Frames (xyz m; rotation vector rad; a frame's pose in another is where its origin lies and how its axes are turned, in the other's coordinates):
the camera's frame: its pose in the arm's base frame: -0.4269 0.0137 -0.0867 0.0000 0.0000 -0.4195
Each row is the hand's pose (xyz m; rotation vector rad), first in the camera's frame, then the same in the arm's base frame.
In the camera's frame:
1: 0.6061 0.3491 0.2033 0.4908 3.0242 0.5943
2: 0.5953 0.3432 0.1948 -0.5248 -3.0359 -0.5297
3: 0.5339 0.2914 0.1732 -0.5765 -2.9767 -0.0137
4: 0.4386 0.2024 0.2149 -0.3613 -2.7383 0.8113
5: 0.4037 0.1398 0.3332 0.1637 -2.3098 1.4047
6: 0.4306 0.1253 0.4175 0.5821 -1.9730 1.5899
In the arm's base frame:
1: 0.2688 0.0857 0.1166 1.0830 2.7869 0.5607
2: 0.2566 0.0847 0.1081 1.1312 2.8245 0.5166
3: 0.1794 0.0624 0.0865 -1.1852 -2.7950 -0.0481
4: 0.0561 0.0199 0.1282 -0.8956 -2.5244 0.6927
5: -0.0013 -0.0231 0.2465 -0.3047 -2.1781 1.1871
6: 0.0174 -0.0472 0.3308 0.1497 -1.9370 1.3267

